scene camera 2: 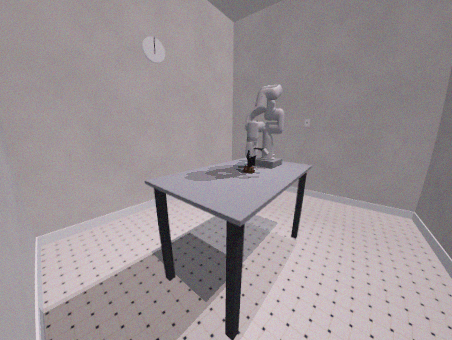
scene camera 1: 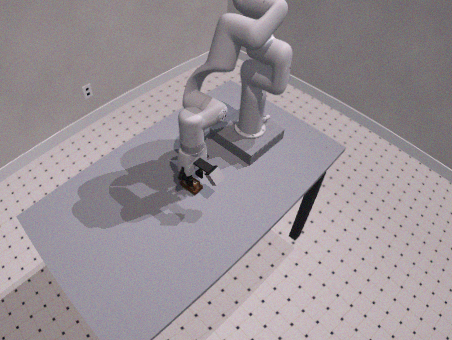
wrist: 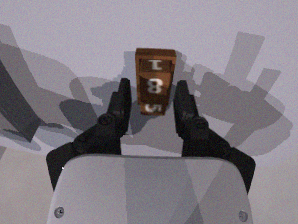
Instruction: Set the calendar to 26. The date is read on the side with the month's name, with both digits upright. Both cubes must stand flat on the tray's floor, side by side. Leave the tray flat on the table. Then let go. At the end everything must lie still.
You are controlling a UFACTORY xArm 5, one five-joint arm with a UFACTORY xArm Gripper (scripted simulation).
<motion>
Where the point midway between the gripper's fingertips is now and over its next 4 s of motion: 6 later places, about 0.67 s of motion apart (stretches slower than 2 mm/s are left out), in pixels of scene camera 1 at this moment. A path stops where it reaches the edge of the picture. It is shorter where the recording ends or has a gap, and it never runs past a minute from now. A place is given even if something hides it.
The gripper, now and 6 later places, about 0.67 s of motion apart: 194,180; 194,183; 194,185; 194,176; 193,167; 183,171; 170,177
</motion>
